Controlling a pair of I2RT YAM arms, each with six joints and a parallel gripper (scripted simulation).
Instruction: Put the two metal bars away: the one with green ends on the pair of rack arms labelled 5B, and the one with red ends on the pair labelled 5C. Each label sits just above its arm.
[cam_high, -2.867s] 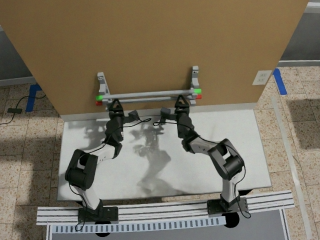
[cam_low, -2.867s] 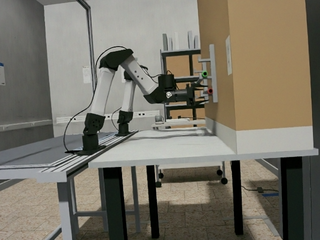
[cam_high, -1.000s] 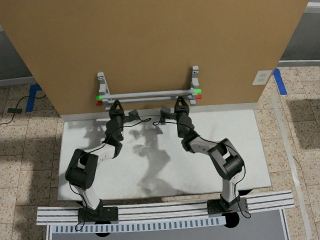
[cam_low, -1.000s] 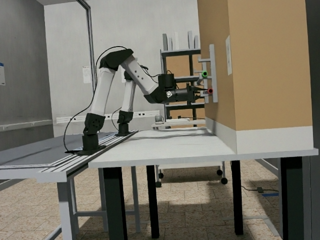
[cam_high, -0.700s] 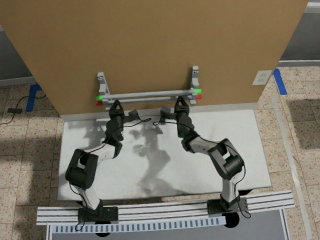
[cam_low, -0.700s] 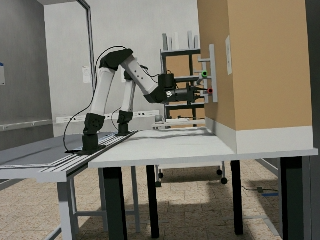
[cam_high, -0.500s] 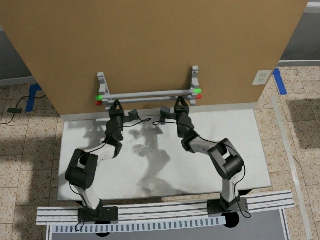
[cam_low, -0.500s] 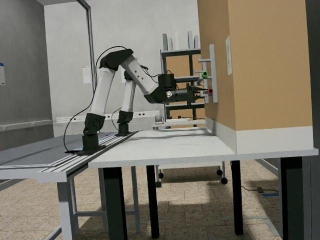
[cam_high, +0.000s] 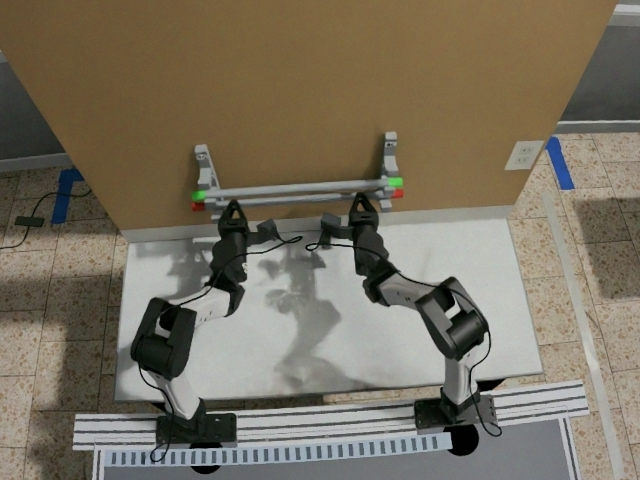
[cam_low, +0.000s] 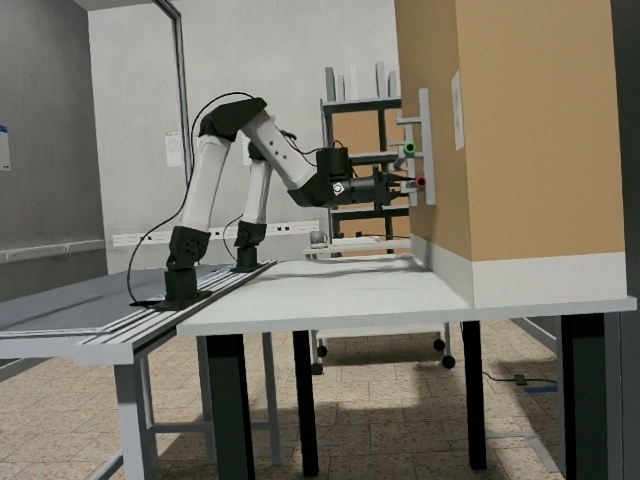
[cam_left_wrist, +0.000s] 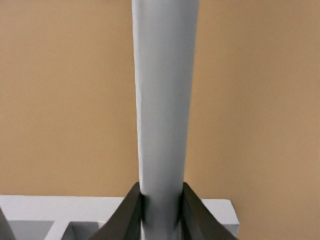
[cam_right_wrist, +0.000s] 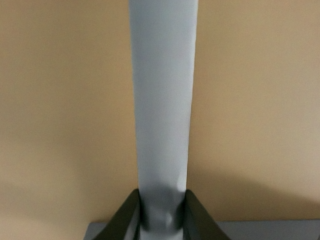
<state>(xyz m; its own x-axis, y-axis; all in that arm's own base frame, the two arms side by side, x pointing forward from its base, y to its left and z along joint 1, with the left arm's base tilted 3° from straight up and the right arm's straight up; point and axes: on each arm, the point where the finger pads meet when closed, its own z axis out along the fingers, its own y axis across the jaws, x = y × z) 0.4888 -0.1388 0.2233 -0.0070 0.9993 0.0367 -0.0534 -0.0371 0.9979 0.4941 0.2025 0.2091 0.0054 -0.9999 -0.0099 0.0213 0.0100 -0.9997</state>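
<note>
Right now the green-ended bar is 160 mm to the right of my left hand, 80 mm above it and 20 mm behind it. From my left hand the other things lie so: brown wall 240 mm above, 200 mm to the right, 150 mm ahead; outlet plate 710 mm to the right, 90 mm above, 30 mm ahead; red-ended bar 150 mm to the right.
</note>
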